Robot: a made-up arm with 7 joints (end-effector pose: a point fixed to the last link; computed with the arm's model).
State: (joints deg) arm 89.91 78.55 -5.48 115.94 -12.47 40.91 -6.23
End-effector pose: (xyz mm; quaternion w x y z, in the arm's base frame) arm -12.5 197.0 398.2 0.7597 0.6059 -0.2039 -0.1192
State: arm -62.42 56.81 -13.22 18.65 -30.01 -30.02 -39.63
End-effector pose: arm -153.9 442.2 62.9 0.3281 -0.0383 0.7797 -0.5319
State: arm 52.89 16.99 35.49 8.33 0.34 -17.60 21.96
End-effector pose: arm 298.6 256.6 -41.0 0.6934 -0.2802 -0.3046 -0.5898
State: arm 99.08 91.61 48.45 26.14 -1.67 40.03 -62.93
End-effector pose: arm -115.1 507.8 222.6 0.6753 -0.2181 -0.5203 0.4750
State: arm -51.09 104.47 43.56 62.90 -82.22 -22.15 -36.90
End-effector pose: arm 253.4 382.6 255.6 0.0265 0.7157 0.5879 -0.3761
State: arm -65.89 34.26 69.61 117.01 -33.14 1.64 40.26
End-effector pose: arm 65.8 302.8 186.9 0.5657 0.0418 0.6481 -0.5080
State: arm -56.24 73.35 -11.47 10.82 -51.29 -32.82 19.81
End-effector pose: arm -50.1 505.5 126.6 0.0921 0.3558 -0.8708 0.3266
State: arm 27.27 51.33 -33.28 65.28 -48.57 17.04 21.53
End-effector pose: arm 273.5 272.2 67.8 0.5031 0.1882 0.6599 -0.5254
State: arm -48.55 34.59 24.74 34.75 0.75 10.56 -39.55
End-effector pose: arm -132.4 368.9 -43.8 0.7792 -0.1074 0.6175 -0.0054
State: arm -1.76 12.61 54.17 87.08 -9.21 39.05 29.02
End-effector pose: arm 93.8 336.7 42.7 0.8355 -0.3712 -0.0418 -0.4029
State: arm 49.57 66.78 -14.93 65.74 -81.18 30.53 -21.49
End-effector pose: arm 228.9 370.2 246.9 0.6238 0.6220 0.4634 0.0958
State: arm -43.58 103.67 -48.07 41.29 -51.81 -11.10 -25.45
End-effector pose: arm 95.6 482.8 160.8 0.2149 -0.1973 -0.8479 0.4426
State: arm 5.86 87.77 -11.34 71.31 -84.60 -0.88 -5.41
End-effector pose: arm 196.1 386.7 203.2 0.1889 0.5678 0.7705 -0.2198
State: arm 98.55 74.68 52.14 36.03 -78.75 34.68 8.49
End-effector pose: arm -16.9 506.9 253.2 0.9680 -0.1220 -0.1711 0.1369
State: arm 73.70 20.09 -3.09 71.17 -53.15 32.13 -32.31
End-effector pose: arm 304.9 186.3 318.5 0.8916 0.4167 -0.1253 -0.1251
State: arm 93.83 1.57 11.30 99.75 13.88 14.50 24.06
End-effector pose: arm 138.0 180.1 413.0 0.2180 0.3785 -0.5485 -0.7130
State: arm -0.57 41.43 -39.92 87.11 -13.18 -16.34 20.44
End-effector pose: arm 191.1 149.3 -16.9 0.2093 0.0034 0.2700 -0.9398
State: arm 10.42 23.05 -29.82 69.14 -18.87 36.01 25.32
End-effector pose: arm 250.7 136.1 -39.1 0.4779 -0.2522 0.4749 -0.6946
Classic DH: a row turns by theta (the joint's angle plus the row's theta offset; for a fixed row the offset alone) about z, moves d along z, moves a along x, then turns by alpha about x. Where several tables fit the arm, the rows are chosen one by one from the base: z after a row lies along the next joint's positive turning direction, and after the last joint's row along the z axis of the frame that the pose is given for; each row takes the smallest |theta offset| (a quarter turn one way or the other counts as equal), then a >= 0, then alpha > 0; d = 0 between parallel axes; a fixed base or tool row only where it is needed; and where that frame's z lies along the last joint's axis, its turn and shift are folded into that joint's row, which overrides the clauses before.
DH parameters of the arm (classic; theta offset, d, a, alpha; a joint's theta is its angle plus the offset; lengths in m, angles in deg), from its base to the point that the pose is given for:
base (fixed): 0 0.1985 0.0031 90
joint 1: 90 -0.0851 0.0274 90
joint 2: 90 -0.001 0.0039 90
joint 3: -90 -0.2126 0.0137 -90
joint 4: 0 -0.035 0.0251 90
joint 5: 0 -0.2291 -0.0124 90
joint 6: -90 -0.0053 0.0158 -90
joint 7: 0.99 0.01 -0.0173 153.1
tool (fixed): -91.52 0.0239 0 0

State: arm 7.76 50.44 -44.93 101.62 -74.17 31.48 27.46
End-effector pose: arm 198.9 124.0 27.8 0.3454 0.3781 0.6503 -0.5611
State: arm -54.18 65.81 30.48 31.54 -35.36 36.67 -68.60
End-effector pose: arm -32.2 491.1 78.7 0.3997 0.4896 0.7686 0.0991
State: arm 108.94 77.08 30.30 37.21 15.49 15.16 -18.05
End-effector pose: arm -53.2 491.5 268.3 0.6759 0.1069 -0.7291 0.0092
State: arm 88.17 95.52 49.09 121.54 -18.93 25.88 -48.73
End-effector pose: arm -177.0 167.3 312.2 0.2597 0.6353 -0.4917 0.5359
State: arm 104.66 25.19 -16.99 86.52 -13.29 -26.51 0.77
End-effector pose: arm 136.3 154.6 449.5 0.2738 0.7639 -0.3948 -0.4308
